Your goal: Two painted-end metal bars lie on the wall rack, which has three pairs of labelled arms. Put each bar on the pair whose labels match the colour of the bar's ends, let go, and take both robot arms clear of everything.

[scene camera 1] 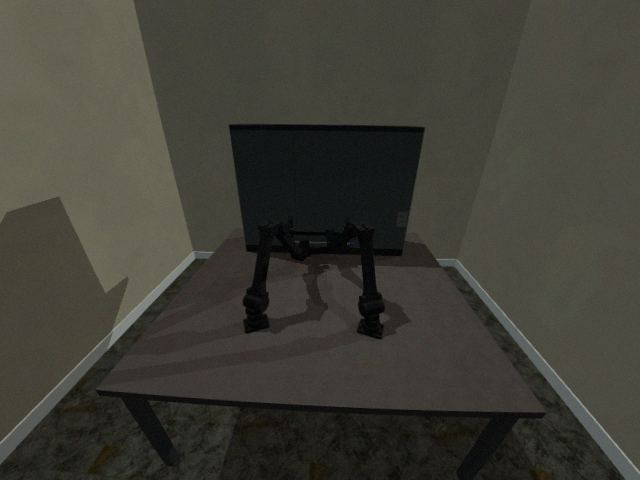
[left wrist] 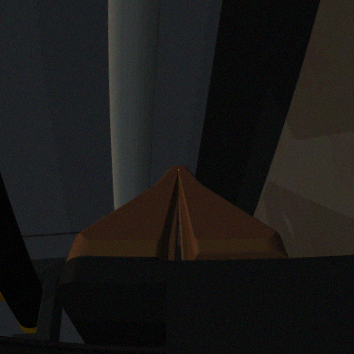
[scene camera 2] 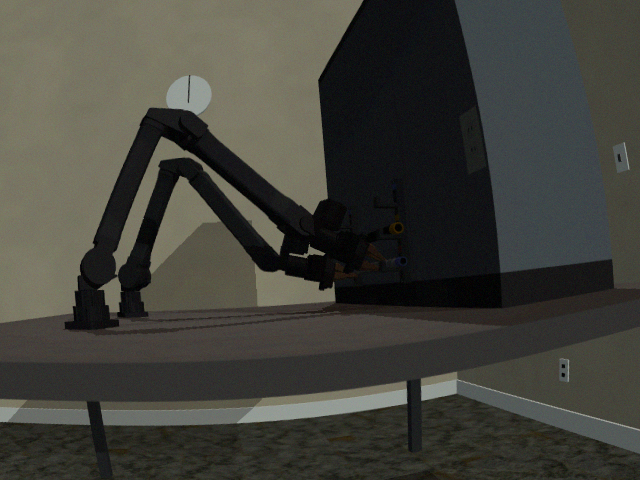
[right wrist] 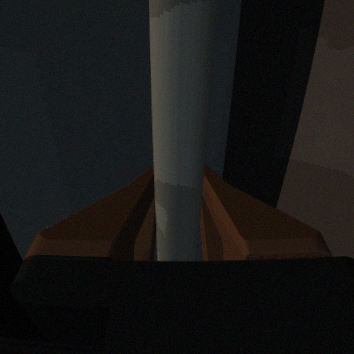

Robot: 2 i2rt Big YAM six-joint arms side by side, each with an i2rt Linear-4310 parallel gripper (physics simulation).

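Places are measured from the left arm's base along level axes (x right, y back, z down), in centimetres.
Pixels of known places: left gripper, between the fingertips: (left wrist: 178, 176) (scene camera 2: 357, 276); right gripper, between the fingertips: (right wrist: 177, 175); left arm's base, origin of its link: (scene camera 1: 256, 324) (scene camera 2: 132, 316); right arm's base, origin of its link: (scene camera 1: 370, 329) (scene camera 2: 92, 327).
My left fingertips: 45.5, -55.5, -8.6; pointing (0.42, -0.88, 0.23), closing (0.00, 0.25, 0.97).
For each thing: its middle in the pictures, then the offset to it from my left fingertips, as dx, dy, dz. "*": a spot on its surface instead. Level surfaces: height alone.
- pale bar with blue ends, middle of its body: (right wrist: 175, 310) (scene camera 2: 371, 267) (scene camera 1: 320, 243) +9.4, +2.6, -2.1
- dark bar with yellow ends, middle of its body: (scene camera 2: 367, 238) (scene camera 1: 318, 233) +8.2, +2.2, -9.9
- top pair's label, a spot on its surface: (scene camera 2: 394, 186) * +28.3, +9.6, -20.1
- table, height of its surface: dz +8.6
A pale bar with blue ends (scene camera 1: 317, 242) (scene camera 2: 400, 261) (left wrist: 132, 100) (right wrist: 180, 100) is level at the height of the lowest, red-labelled pair; whether it rests on the arms is hidden. My right gripper (right wrist: 177, 175) is shut on it. My left gripper (left wrist: 178, 176) is shut with its fingertips together and empty; in the left wrist view the pale bar passes behind and left of the tips. A dark bar with yellow ends (scene camera 1: 312, 233) (scene camera 2: 396, 227) lies above, at the middle pair, which looks yellow-labelled. The top pair's label (scene camera 2: 394, 186) looks blue.
The dark rack panel (scene camera 1: 325, 175) (scene camera 2: 392, 129) stands at the back of the table (scene camera 1: 310, 361) (scene camera 2: 232, 341). Both forearms reach close to its lower part, and the two grippers are near each other. Rack arms stick out above them.
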